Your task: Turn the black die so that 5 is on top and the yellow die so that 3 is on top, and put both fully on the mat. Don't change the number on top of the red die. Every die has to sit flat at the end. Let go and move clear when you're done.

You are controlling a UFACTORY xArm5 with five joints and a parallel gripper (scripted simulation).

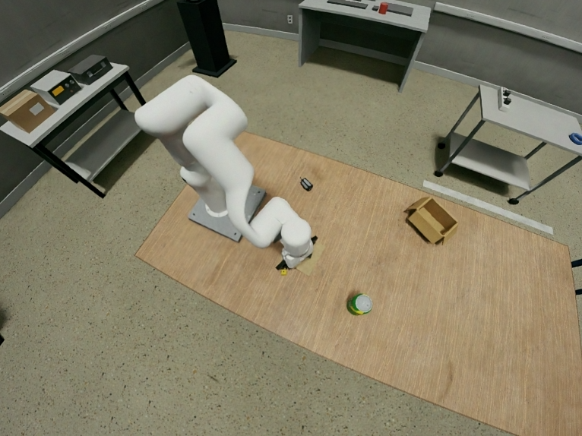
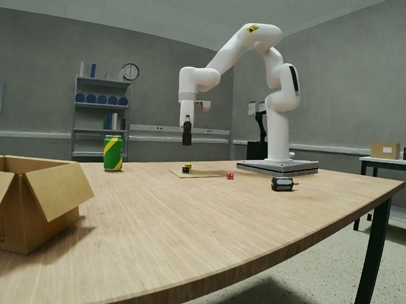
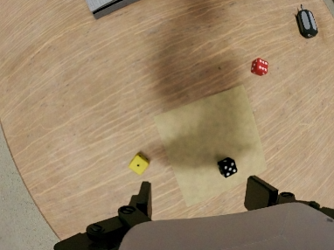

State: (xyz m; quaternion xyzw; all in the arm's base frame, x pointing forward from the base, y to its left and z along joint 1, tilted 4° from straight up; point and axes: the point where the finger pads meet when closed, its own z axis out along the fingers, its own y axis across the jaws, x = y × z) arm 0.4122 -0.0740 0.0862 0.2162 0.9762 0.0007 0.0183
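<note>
Right now the yellow die is 3 cm behind my hand, 5 cm to the right of it and 10 cm below it. Also, from my hand: black die (3 cm ahead, 5 cm to the left, 9 cm below); tan mat (6 cm to the left, 11 cm below); red die (8 cm behind, 17 cm to the left, 10 cm below).
</note>
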